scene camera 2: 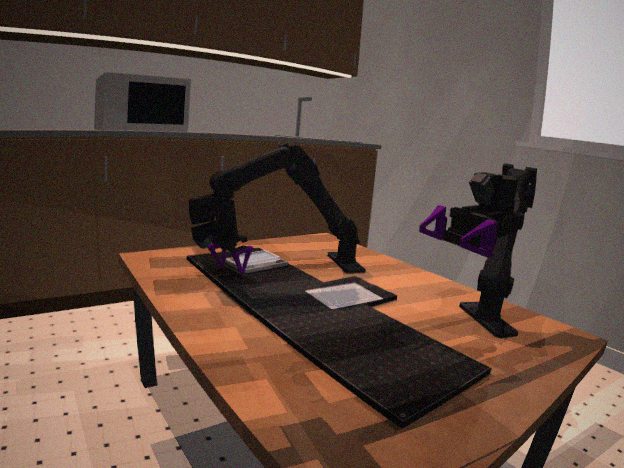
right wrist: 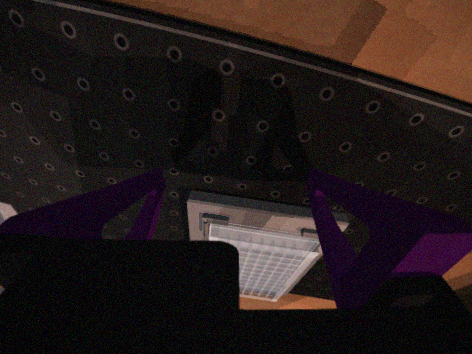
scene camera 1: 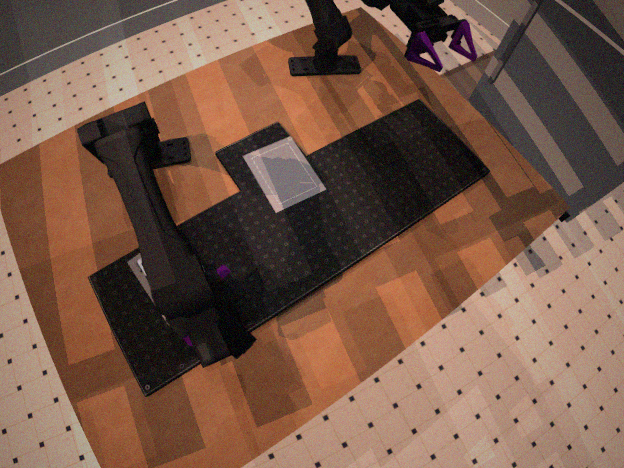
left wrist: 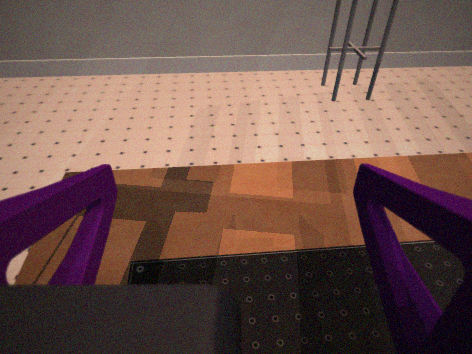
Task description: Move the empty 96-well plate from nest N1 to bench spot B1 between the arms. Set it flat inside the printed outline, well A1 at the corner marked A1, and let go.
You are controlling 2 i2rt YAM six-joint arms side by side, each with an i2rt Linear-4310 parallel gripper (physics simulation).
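Frame: origin at the left arm's base, x ahead, y left, z up, level; metres.
Seen in the pictures: left gripper, fingertip midpoint: (scene camera 2: 439, 235) (scene camera 1: 458, 64) (left wrist: 235, 177); right gripper, fingertip midpoint: (scene camera 2: 232, 269) (right wrist: 235, 176); left arm's base, origin of the base link: (scene camera 2: 486, 319) (scene camera 1: 324, 66); right arm's base, origin of the base link: (scene camera 2: 345, 263).
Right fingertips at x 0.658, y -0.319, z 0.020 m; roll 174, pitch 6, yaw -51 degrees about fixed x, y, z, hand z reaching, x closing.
Offsets run from my right fingertips to a thing's middle. Level surfaces: height alone.
The clear 96-well plate {dx -0.076, dy -0.081, dz +0.012 m} (scene camera 2: 258, 257) (right wrist: 272, 260) sits in the pale grey nest {dx -0.075, dy -0.081, dz +0.002 m} (right wrist: 255, 212) at the far left end of the black board. In scene camera 1 the right arm hides most of both. My right gripper (scene camera 1: 205, 306) (scene camera 2: 231, 269) (right wrist: 235, 176) is open, pointing down low beside the nest, with nothing between its fingers. My left gripper (scene camera 1: 457, 64) (scene camera 2: 442, 238) (left wrist: 235, 177) is open and empty, raised high off to the right. The pale card at B1 {dx -0.299, dy +0.168, dz -0.006 m} (scene camera 1: 287, 173) (scene camera 2: 345, 295) lies between the arms, bearing a thin printed outline; its A1 mark is too small to read.
The black perforated board {dz -0.007 m} (scene camera 1: 362, 196) (scene camera 2: 352, 342) (left wrist: 310, 300) (right wrist: 100, 100) runs along the wooden table {dz -0.020 m} (scene camera 1: 322, 347) (scene camera 2: 221, 347). The left arm's base (scene camera 1: 325, 65) (scene camera 2: 488, 319) and the right arm's base (scene camera 1: 173, 151) (scene camera 2: 346, 262) stand behind the board.
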